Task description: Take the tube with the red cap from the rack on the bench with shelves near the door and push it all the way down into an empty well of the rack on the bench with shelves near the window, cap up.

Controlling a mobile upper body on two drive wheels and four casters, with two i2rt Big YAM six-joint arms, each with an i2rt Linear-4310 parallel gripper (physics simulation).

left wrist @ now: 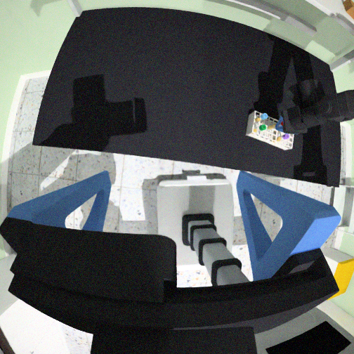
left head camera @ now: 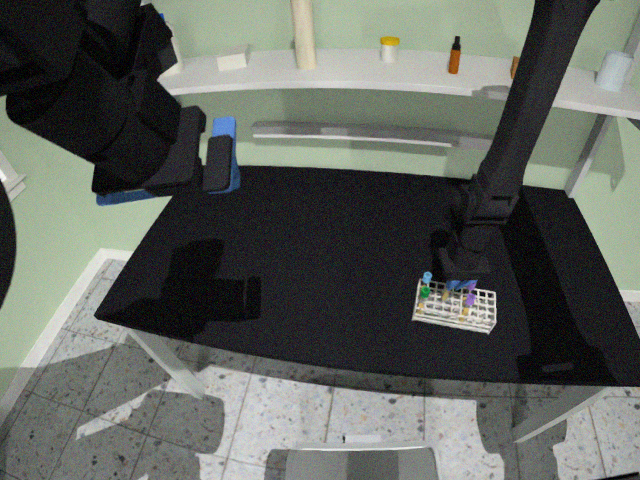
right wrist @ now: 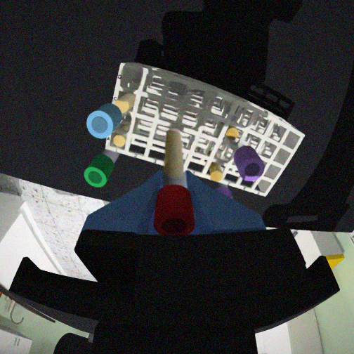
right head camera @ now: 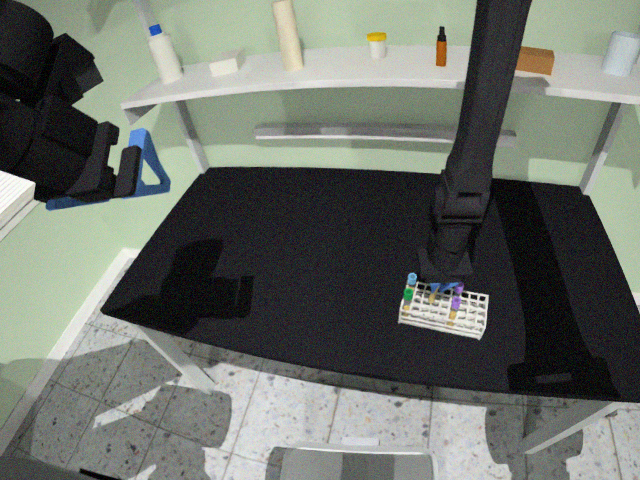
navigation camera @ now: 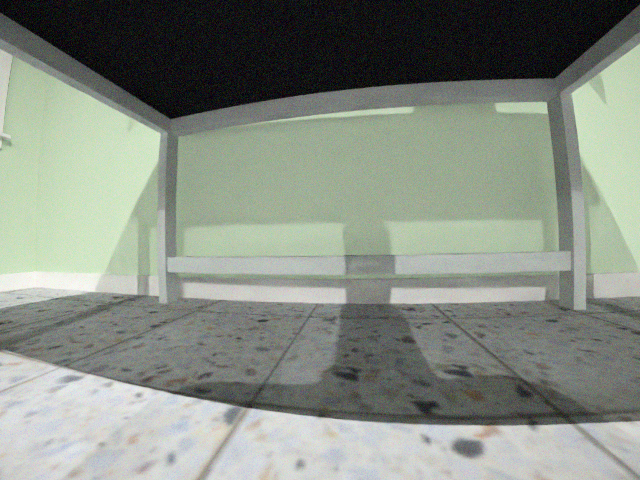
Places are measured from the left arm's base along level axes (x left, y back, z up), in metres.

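Pixels of known places: left gripper, fingertip midpoint: [left head camera: 196, 186] [right head camera: 137, 191]; right gripper, fingertip midpoint: [left head camera: 451, 288] [right head camera: 436, 290].
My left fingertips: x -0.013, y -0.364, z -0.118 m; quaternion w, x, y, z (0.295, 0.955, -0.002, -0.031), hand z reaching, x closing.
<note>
Ahead of a thing's pixels: the offset from my left fingertips to its top centre. "spot": to the spot under its first point. Level surfaces: height alone.
My right gripper [right wrist: 175, 172] is shut on the tube with the red cap [right wrist: 174, 208], cap up, and its tan lower end [right wrist: 173, 151] reaches down into the white rack [right wrist: 204, 124]. The rack @[dx -0.424, dy -0.166, dz -0.473 m] [left head camera: 454, 306] sits on the black bench top at the right, and my right gripper [left head camera: 454, 283] stands straight over its rear edge. The rack also shows in the right head view [right head camera: 443, 309] and the left wrist view [left wrist: 270, 129]. It holds tubes with a blue cap [right wrist: 102, 122], a green cap [right wrist: 97, 172] and purple caps [right wrist: 248, 164]. My left gripper [left head camera: 170, 178] is open and empty, high at the left.
A white shelf @[dz -0.073 m] [right head camera: 371, 70] above the bench carries a bottle @[spot: dx +0.333, dy -0.705, dz +0.025 m] [right head camera: 164, 51], a tall cylinder @[spot: dx -0.078, dy -0.596, dz +0.026 m] [right head camera: 287, 33], a yellow-lidded jar @[spot: dx -0.291, dy -0.638, dz -0.035 m] [right head camera: 376, 44], an amber bottle @[spot: dx -0.440, dy -0.551, dz -0.027 m] [right head camera: 441, 47] and a box @[spot: dx -0.653, dy -0.515, dz -0.042 m] [right head camera: 534, 59]. Bench legs @[spot: dx +0.406, dy -0.816, dz -0.953 m] [navigation camera: 168, 216] and a low crossbar [navigation camera: 361, 263] stand ahead in the navigation view.
</note>
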